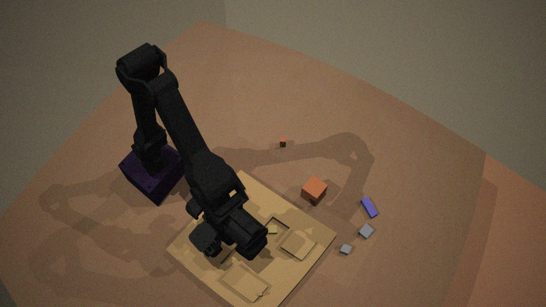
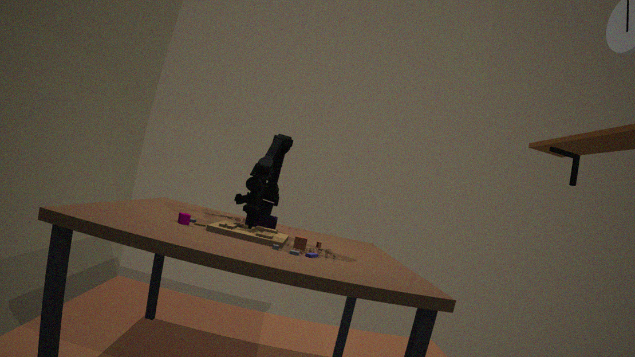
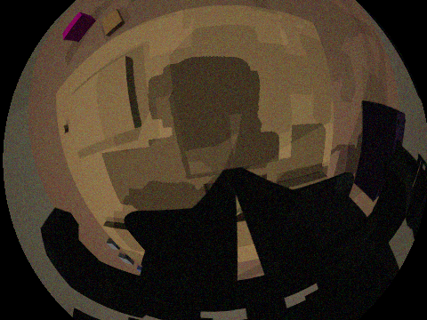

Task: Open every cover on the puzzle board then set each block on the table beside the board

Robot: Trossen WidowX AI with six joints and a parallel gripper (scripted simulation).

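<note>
Right now my gripper tip is 4 cm short of the tan puzzle board and 1 cm to the right of it. Also, from my gripper tip: grey block 23 cm to the right, 9 cm ahead, 2 cm below; magenta cube 22 cm to the right, 19 cm ahead; orange cube 23 cm to the left, 5 cm ahead.
</note>
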